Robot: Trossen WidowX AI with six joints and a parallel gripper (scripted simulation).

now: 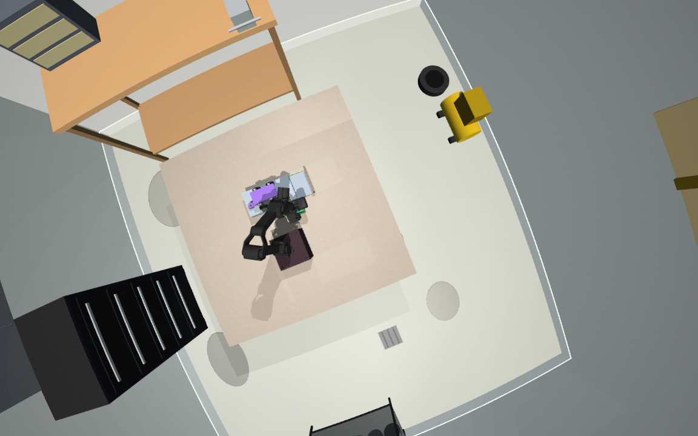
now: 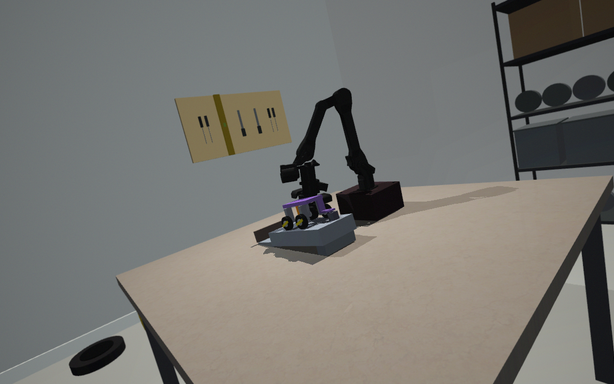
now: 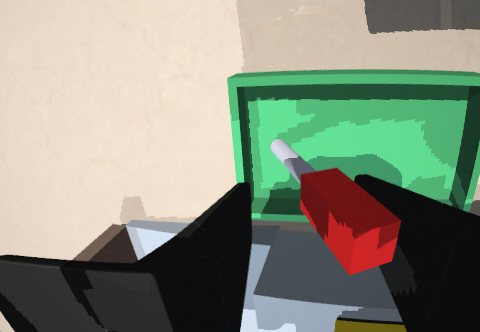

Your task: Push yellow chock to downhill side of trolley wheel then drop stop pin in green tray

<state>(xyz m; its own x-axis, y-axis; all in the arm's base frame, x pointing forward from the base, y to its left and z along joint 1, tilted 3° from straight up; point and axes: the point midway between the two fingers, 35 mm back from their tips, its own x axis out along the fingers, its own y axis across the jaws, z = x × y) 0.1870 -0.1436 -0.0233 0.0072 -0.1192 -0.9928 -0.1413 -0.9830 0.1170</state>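
Right now the red-headed stop pin is right at my gripper tip. The rest, counted from my gripper tip: grey ramp: 140 mm ahead, 110 mm to the left, 10 mm below; then green tray: 30 mm to the left, 60 mm below; then yellow chock: 80 mm ahead, 30 mm to the left, 30 mm above.
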